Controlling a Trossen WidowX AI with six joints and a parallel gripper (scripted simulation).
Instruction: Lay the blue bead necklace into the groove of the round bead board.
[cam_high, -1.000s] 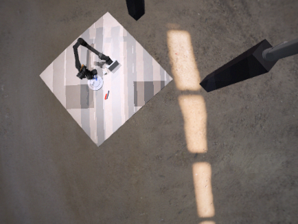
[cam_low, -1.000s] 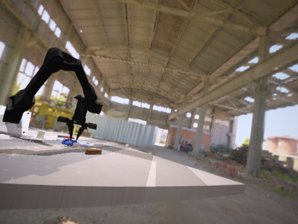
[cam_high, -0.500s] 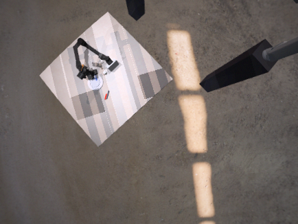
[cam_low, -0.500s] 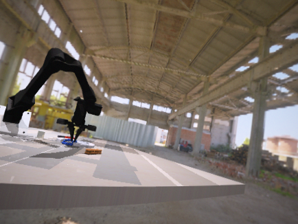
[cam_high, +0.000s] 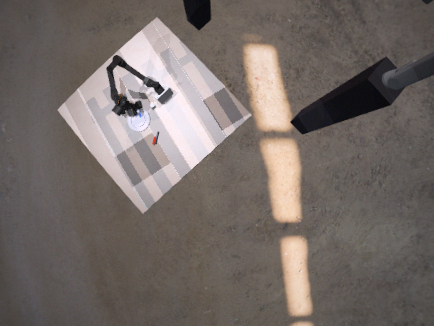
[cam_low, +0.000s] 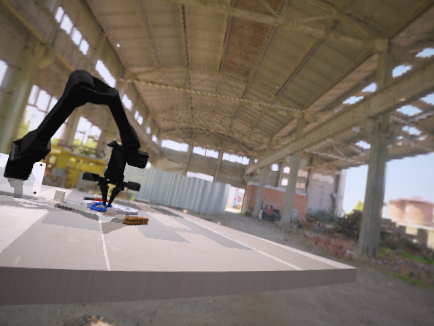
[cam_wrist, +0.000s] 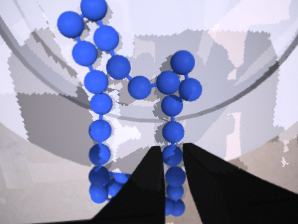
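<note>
Now: the round white bead board 40 mm ahead of my gripper tip, 70 mm to the left of it and 10 mm below it. The rest, counted from my gripper tip: small white block (140 mm behind, 90 mm to the left); then red pen-like object (60 mm ahead, 310 mm to the left, 10 mm below).
</note>
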